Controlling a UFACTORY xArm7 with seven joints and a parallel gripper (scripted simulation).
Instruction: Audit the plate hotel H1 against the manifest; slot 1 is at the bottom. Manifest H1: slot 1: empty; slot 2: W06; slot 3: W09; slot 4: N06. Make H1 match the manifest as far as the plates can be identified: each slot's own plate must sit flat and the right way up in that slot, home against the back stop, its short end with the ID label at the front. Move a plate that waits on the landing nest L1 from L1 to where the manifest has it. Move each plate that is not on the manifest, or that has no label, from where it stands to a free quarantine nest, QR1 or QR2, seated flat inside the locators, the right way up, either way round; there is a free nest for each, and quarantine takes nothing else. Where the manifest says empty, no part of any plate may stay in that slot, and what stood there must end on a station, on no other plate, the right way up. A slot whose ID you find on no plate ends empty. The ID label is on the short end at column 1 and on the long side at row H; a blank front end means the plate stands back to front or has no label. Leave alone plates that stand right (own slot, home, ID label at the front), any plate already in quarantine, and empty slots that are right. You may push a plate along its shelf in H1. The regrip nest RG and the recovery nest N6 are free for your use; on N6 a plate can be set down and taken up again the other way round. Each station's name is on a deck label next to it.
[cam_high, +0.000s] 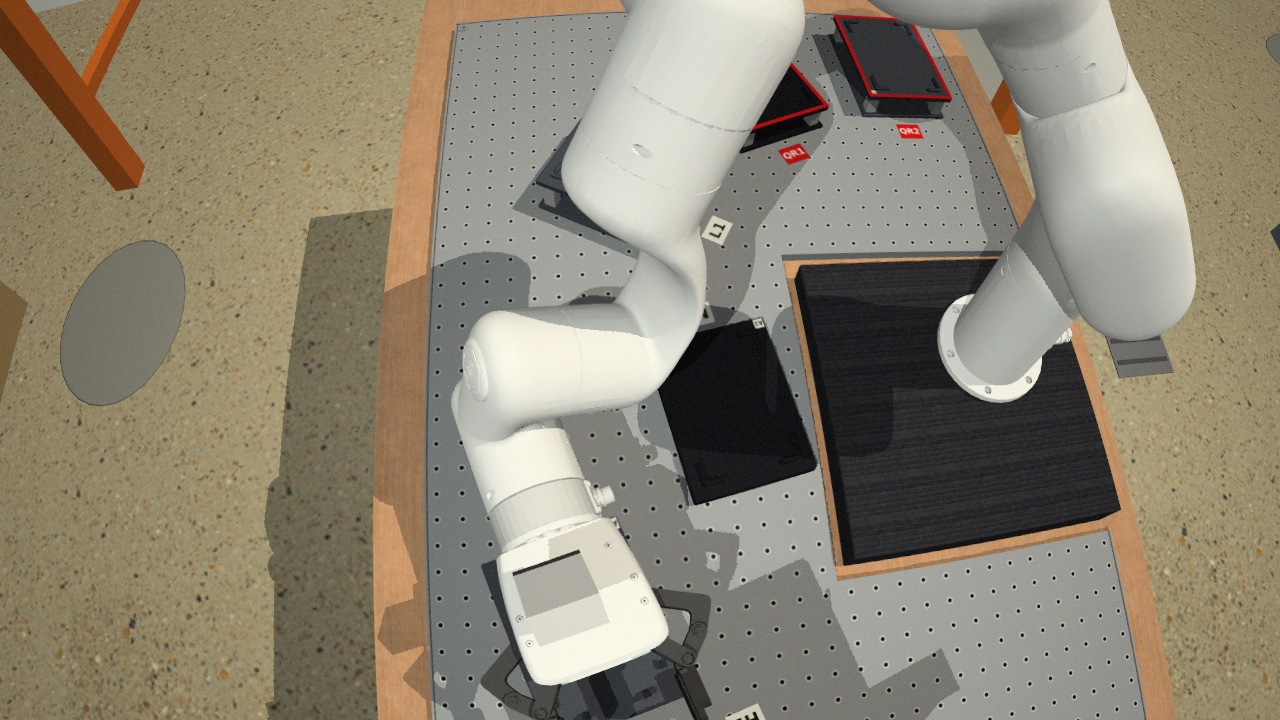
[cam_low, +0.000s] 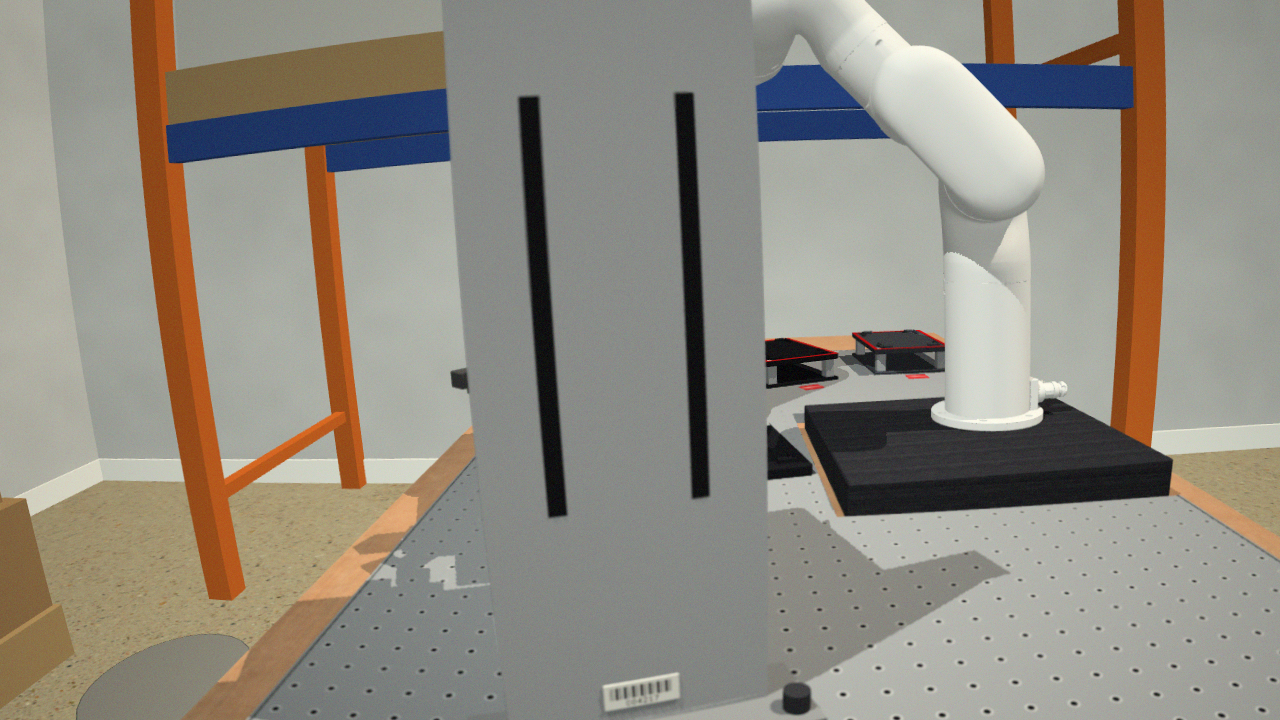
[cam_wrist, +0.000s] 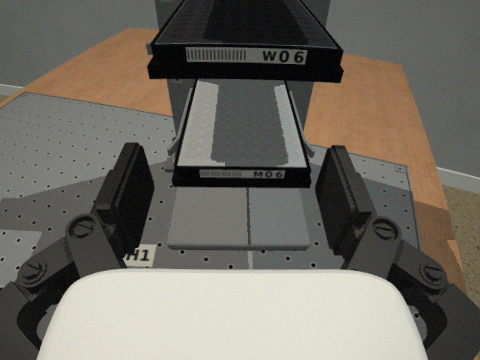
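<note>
My gripper is now 1 cm past the white well plate, 9 cm to the right of it and 3 cm above it. Round my hand: H1 deck label: 10 cm behind, 2 cm to the left, 15 cm below; plate hotel H1: 3 cm behind, 17 cm to the left, 5 cm above; regrip nest RG: 2 cm ahead, 9 cm to the right, 9 cm below.
</note>
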